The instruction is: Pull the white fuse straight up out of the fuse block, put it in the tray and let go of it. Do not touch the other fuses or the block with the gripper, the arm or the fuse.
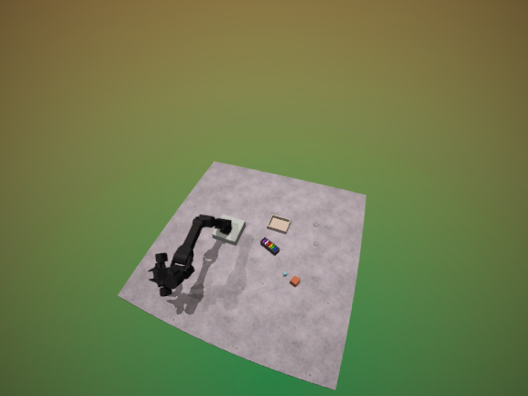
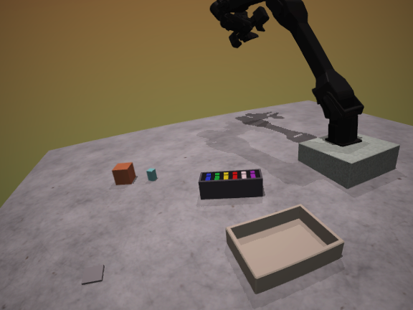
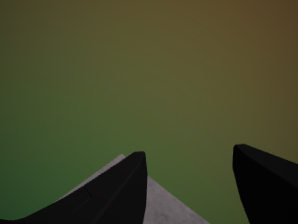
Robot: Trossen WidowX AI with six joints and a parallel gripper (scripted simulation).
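The white fuse is 560 mm to the left of my gripper tip, 320 mm below it and 320 mm ahead of it. Also, from my gripper tip: tray (730 mm to the left, 340 mm below, 330 mm ahead); teal cube (500 mm ahead, 410 mm to the left, 330 mm below); orange cube (570 mm ahead, 390 mm to the left, 330 mm below).
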